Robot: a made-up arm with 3 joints. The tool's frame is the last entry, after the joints. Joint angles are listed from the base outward.
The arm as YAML. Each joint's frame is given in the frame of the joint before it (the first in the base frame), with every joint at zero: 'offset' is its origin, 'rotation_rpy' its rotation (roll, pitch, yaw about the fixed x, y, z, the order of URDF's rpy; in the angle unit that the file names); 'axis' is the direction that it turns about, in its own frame. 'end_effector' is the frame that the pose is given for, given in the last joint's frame.
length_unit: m
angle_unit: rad
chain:
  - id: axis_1
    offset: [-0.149, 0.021, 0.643]
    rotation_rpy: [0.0, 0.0, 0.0]
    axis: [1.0, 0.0, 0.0]
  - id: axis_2
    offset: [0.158, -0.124, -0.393]
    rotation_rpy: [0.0, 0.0, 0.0]
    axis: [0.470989, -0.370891, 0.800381]
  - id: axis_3
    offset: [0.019, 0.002, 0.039]
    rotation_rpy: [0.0, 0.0, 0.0]
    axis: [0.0, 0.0, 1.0]
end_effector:
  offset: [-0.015, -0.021, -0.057]
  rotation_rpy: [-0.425, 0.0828, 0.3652]
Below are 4 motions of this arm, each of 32 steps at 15 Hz.
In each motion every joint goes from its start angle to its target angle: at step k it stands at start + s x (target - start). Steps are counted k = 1, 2, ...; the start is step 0. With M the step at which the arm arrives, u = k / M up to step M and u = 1 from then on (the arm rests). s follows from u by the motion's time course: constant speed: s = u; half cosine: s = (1 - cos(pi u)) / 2; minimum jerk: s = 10 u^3 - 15 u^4 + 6 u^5.
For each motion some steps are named. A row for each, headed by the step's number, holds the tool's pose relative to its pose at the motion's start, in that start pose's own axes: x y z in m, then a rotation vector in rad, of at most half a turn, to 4 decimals.
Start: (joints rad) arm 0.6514 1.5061 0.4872
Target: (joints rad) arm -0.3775 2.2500 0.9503
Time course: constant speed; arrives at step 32
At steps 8, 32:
8: -0.0304 -0.0252 0.0927 0.1450 -0.0354 0.2827
32: 0.0076 -0.1678 0.3472 0.7730 -0.3261 0.8553

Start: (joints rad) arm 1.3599 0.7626 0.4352
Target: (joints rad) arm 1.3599 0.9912 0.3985
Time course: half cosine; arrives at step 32
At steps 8, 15, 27, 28, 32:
8: 0.0010 0.0000 -0.0001 0.0003 -0.0271 0.0114
15: 0.0031 0.0001 -0.0002 0.0014 -0.0833 0.0351
27: 0.0064 0.0004 -0.0002 0.0041 -0.1737 0.0734
28: 0.0066 0.0004 -0.0001 0.0042 -0.1775 0.0751
32: 0.0068 0.0005 -0.0001 0.0045 -0.1846 0.0780

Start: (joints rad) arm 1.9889 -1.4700 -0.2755
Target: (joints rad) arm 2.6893 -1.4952 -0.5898
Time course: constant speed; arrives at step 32
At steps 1, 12, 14, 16, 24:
1: -0.0079 0.0048 0.0013 0.0069 0.0102 0.0108
12: -0.0999 0.0454 0.0208 0.0732 0.1258 0.1312
14: -0.1174 0.0503 0.0253 0.0833 0.1474 0.1535
16: -0.1349 0.0545 0.0300 0.0927 0.1692 0.1759
24: -0.2059 0.0634 0.0514 0.1238 0.2573 0.2665

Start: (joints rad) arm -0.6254 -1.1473 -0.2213
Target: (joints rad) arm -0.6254 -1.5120 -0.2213
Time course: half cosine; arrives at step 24
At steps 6, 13, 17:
6: -0.0011 -0.0004 0.0002 -0.0184 0.0395 -0.0309
13: -0.0042 -0.0012 0.0009 -0.0712 0.1523 -0.1193
17: -0.0060 -0.0016 0.0016 -0.1013 0.2168 -0.1697

